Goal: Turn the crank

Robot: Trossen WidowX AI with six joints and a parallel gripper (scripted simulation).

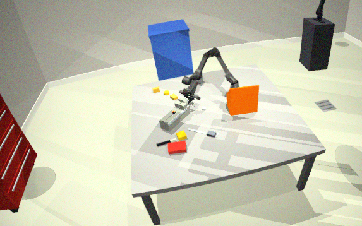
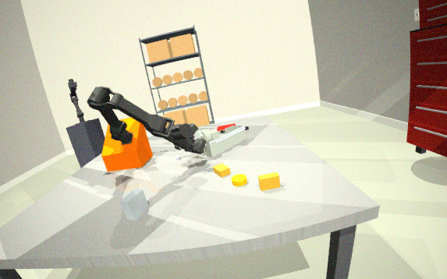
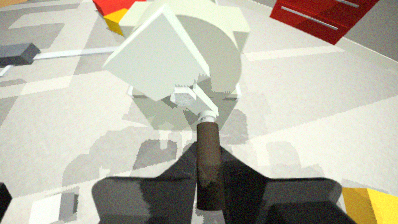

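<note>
Right now the dark brown crank handle is 10 mm behind my gripper tip, 10 mm to the right of it and 30 mm above it. From my gripper tip the other things lie so: yellow block 60 mm ahead, 330 mm to the left, 20 mm below; grey cube 160 mm behind, 390 mm to the right; red pointer 100 mm ahead, 140 mm to the left, 50 mm above.
</note>
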